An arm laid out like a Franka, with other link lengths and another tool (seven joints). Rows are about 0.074 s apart.
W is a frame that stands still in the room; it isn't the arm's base.
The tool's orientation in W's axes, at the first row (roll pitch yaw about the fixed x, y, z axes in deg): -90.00 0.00 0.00
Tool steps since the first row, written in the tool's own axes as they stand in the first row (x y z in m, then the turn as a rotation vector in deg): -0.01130 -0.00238 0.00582 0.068 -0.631 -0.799; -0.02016 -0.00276 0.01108 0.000 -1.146 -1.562; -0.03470 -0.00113 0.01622 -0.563 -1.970 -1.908; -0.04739 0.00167 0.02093 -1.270 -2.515 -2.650; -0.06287 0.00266 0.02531 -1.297 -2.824 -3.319; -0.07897 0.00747 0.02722 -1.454 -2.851 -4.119; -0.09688 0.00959 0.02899 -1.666 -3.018 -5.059; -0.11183 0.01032 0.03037 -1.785 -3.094 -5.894
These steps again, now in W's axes. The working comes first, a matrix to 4 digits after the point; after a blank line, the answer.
The tool's axes in the first row as the columns of a matrix, in W's axes (used below as rounded here):
1.0000 0.0000 0.0000
0.0000 0.0000 1.0000
0.0000 -1.0000 0.0000

-0.01130 0.00582 0.00238 0.068 -0.799 0.631; -0.02016 0.01108 0.00276 0.000 -1.562 1.146; -0.03470 0.01622 0.00113 -0.563 -1.908 1.970; -0.04739 0.02093 -0.00167 -1.270 -2.650 2.515; -0.06287 0.02531 -0.00266 -1.297 -3.319 2.824; -0.07897 0.02722 -0.00747 -1.454 -4.119 2.851; -0.09688 0.02899 -0.00959 -1.666 -5.059 3.018; -0.11183 0.03037 -0.01032 -1.785 -5.894 3.094
